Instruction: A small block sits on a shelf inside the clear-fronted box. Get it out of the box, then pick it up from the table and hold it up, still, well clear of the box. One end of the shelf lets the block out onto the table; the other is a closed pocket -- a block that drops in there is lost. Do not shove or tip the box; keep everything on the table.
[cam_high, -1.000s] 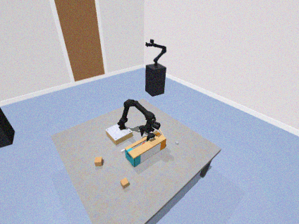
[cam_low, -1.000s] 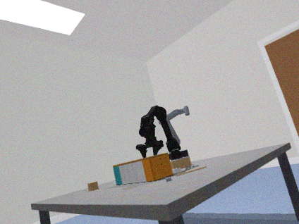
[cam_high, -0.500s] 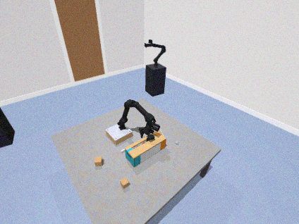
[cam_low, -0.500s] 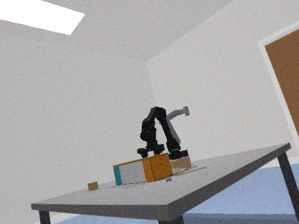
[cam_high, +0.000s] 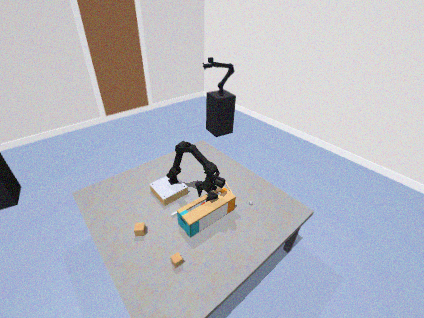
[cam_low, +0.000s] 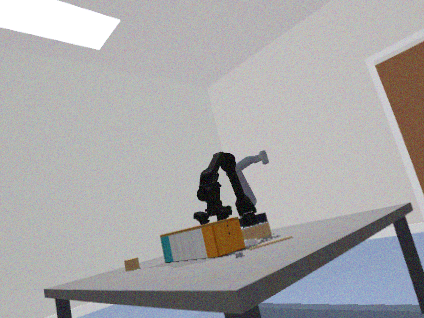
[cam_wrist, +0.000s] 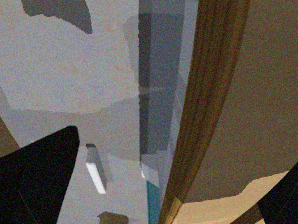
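Now: the dark red block 5 cm ahead of my gripper tip and 2 cm to the right of it. Also, from my gripper tip: box 4 cm ahead, 1 cm to the right, 2 cm below; thin stick 7 cm behind, 28 cm to the left, 8 cm below.
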